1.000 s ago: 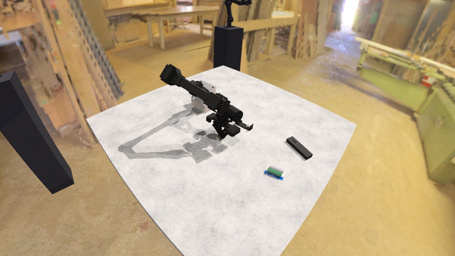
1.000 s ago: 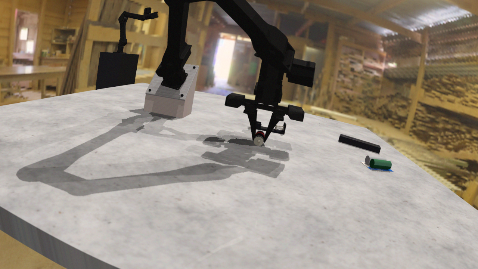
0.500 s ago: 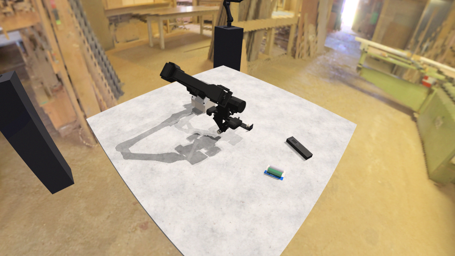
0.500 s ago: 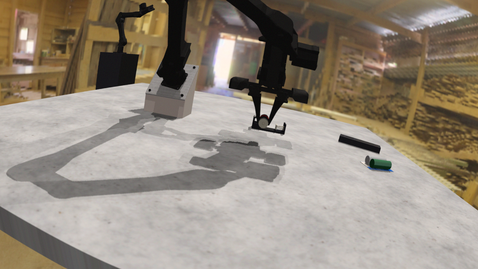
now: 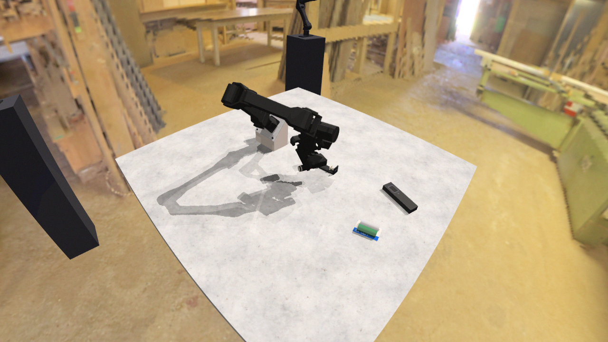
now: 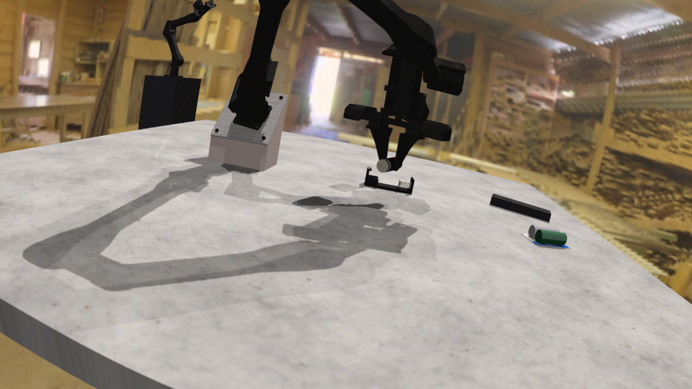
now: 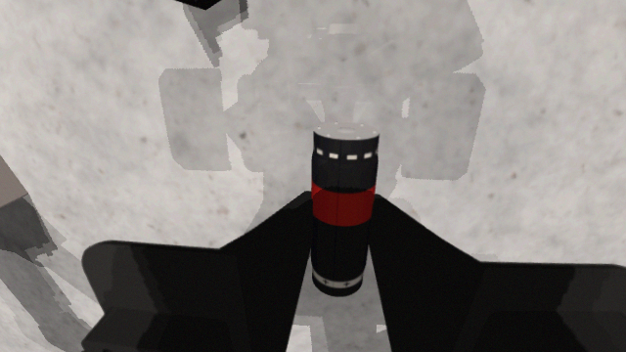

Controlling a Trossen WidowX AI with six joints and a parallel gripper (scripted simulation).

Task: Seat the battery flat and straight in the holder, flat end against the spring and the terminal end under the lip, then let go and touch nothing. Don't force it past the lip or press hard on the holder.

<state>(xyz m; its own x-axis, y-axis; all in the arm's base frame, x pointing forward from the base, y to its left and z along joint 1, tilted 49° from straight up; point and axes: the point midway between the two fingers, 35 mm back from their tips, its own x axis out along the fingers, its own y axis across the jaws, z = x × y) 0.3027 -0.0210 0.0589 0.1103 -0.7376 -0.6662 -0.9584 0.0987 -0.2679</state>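
Now: gripper tip 13 cm to the right of the grey metal contact, 5 cm above it and 2 cm short of it. Round my gripper tip: battery 1 cm above; black bar-shaped device 31 cm ahead, 21 cm to the left, 5 cm below.
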